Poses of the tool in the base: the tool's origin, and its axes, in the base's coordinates. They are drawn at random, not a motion.
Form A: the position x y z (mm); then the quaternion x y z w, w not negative.
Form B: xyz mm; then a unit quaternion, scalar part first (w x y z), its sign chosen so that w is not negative. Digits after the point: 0 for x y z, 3 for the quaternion.
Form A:
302, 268, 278, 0.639, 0.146, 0.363, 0.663
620, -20, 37, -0.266, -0.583, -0.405, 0.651
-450, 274, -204, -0.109, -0.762, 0.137, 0.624
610, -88, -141, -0.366, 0.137, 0.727, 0.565
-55, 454, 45, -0.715, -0.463, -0.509, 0.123
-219, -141, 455, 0.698, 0.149, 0.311, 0.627
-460, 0, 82, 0.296, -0.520, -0.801, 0.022
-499, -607, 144, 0.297, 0.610, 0.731, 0.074
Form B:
302, 268, 278, 0.663, 0.639, 0.146, 0.363
620, -20, 37, 0.651, -0.266, -0.583, -0.405
-450, 274, -204, 0.624, -0.109, -0.762, 0.137
610, -88, -141, 0.565, -0.366, 0.137, 0.727
-55, 454, 45, 0.123, -0.715, -0.463, -0.509
-219, -141, 455, 0.627, 0.698, 0.149, 0.311
-460, 0, 82, 0.022, 0.296, -0.520, -0.801
-499, -607, 144, 0.074, 0.297, 0.610, 0.731

